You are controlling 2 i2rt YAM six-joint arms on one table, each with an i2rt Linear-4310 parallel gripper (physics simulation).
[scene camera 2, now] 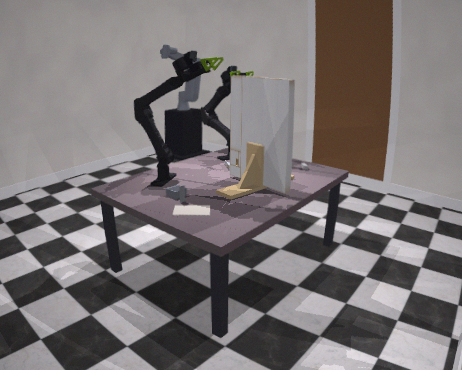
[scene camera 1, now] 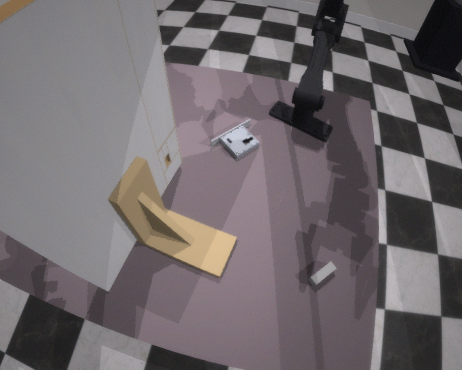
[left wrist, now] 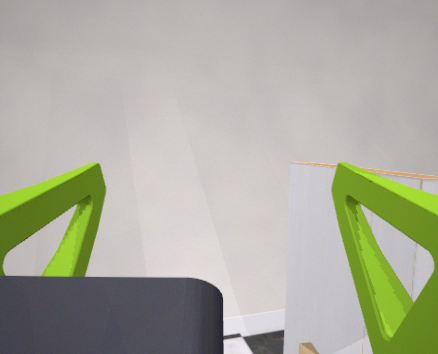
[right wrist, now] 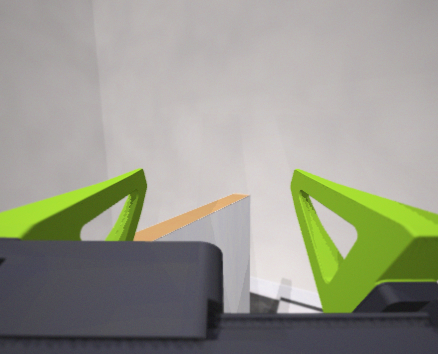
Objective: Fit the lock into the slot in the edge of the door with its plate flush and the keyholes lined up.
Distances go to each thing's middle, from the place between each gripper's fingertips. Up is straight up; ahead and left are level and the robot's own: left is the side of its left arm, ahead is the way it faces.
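Counted from my right hand: white door (scene camera 1: 91,91), 12 cm to the left of it, 15 cm ahead of it, 36 cm below it; tan wooden bracket (scene camera 1: 136,198), 12 cm to the left of it, 15 cm ahead of it, 54 cm below it; lock (scene camera 1: 234,139), far to the left of it, a fair way behind it, far below it. Going by their middles, the lock is the farthest from my right hand of the things named here.
Relative to the white door, my left gripper is 30 cm short of it, 31 cm to the left of it and 28 cm above it. Counted from my left hand: tan wooden bracket, 30 cm ahead of it, 31 cm to the right of it, 46 cm below it; lock, a fair way to the right of it, far below it.
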